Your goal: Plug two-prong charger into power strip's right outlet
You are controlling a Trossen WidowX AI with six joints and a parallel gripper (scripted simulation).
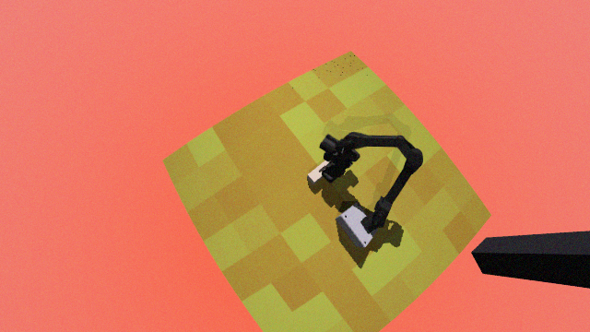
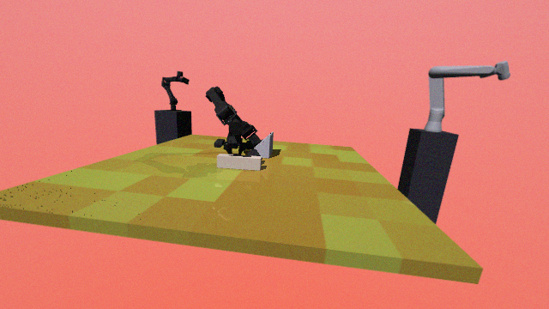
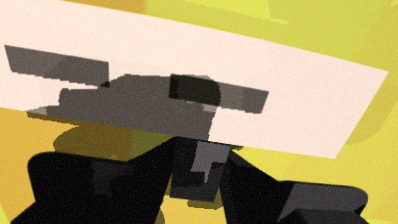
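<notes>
My gripper tip is now 20 mm short of the dark two-prong charger and 10 mm below it.
</notes>
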